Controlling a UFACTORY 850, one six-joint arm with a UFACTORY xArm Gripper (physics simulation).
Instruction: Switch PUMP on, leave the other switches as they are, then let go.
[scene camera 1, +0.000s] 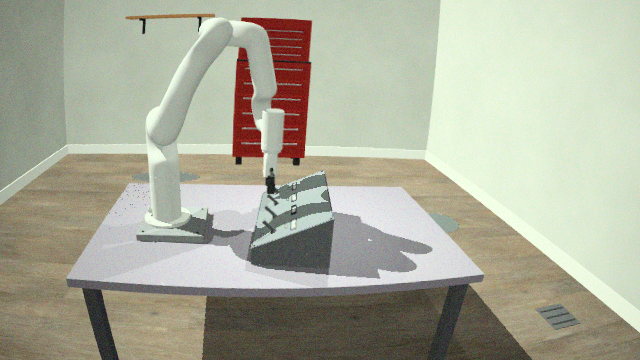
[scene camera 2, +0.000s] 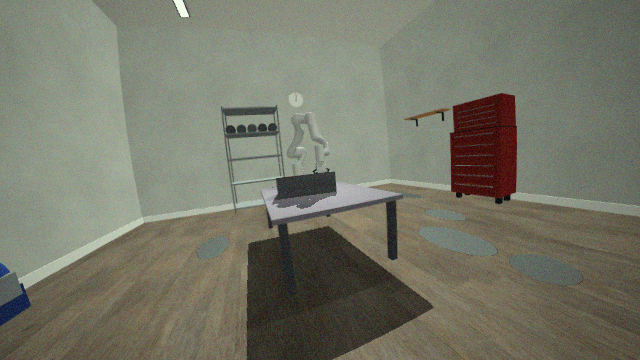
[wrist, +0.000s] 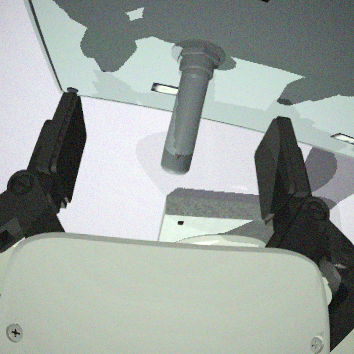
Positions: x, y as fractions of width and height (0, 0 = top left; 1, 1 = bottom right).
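Note:
My gripper (wrist: 0.50, 0.35) is visible. Also visible: a pump switch lever (wrist: 0.51, 0.39).

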